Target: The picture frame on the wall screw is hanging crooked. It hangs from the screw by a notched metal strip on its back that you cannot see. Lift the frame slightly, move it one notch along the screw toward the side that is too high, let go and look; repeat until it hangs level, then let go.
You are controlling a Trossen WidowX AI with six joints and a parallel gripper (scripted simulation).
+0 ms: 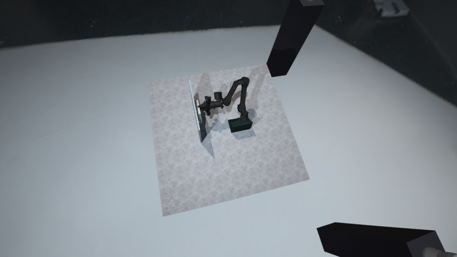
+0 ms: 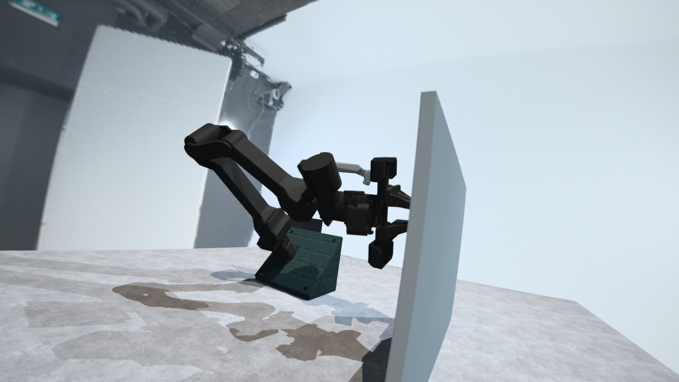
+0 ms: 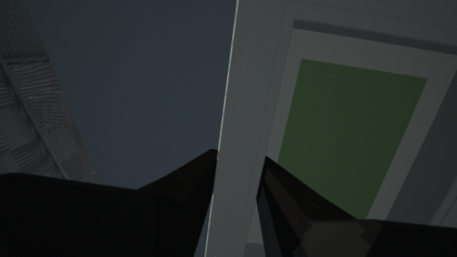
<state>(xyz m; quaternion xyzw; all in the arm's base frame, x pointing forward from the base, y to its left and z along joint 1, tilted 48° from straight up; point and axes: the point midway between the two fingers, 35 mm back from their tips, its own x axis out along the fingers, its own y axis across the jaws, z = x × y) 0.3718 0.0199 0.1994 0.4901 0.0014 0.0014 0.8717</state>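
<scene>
Right now my gripper tip is 1 cm short of the picture frame, 1 cm to the right of it and 5 cm above it. Round my gripper tip: grey-blue wall panel 2 cm ahead, 1 cm to the left, 7 cm below.
</scene>
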